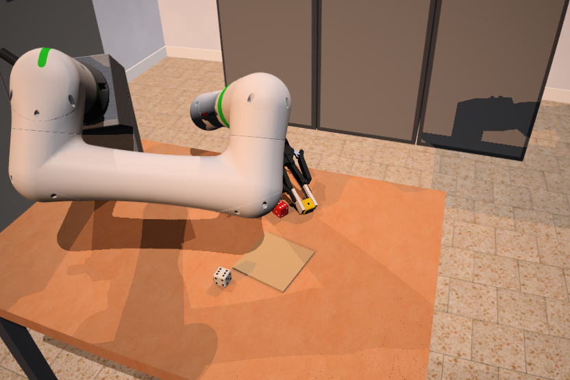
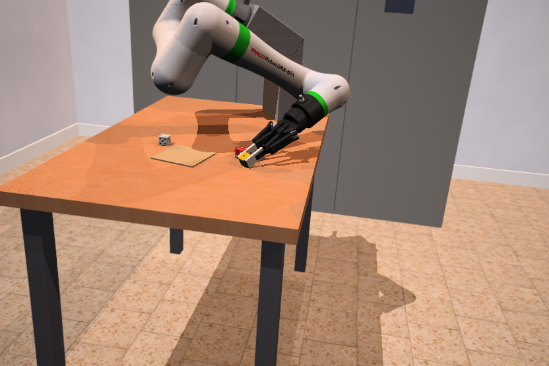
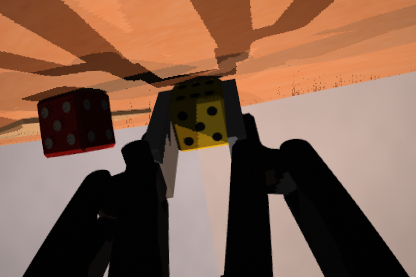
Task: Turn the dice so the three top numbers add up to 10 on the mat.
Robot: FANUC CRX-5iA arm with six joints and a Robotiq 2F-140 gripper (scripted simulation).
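Now: the yellow die 10 mm ahead of my hand, 10 mm to the right of it and 10 mm below it. From my hand the other things lie so: white die: 130 mm behind, 290 mm to the right, 10 mm below; tan mat: 40 mm behind, 200 mm to the right, 30 mm below; red die: 60 mm behind, 30 mm to the right, 10 mm below.
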